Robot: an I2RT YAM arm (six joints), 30 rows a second.
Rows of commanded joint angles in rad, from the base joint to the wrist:
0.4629 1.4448 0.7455 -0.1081 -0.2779 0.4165
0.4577 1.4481 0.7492 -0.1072 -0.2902 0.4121
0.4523 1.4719 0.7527 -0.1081 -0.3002 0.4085
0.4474 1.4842 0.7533 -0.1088 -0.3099 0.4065
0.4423 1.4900 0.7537 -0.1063 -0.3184 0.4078
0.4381 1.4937 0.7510 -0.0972 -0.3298 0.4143
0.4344 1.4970 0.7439 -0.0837 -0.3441 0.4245
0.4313 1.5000 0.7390 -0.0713 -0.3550 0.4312
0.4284 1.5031 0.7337 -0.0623 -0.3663 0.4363
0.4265 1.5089 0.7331 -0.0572 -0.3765 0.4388
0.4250 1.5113 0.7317 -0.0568 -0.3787 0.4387
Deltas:
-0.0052 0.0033 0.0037 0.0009 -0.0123 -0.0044
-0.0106 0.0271 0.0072 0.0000 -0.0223 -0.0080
-0.0155 0.0394 0.0078 -0.0007 -0.0320 -0.0100
-0.0206 0.0452 0.0082 0.0018 -0.0405 -0.0087
-0.0248 0.0489 0.0055 0.0109 -0.0519 -0.0022
-0.0285 0.0522 -0.0016 0.0244 -0.0662 0.0080
-0.0316 0.0552 -0.0065 0.0368 -0.0771 0.0147
-0.0345 0.0583 -0.0118 0.0458 -0.0884 0.0198
-0.0364 0.0641 -0.0124 0.0509 -0.0986 0.0223
-0.0379 0.0665 -0.0138 0.0513 -0.1008 0.0222

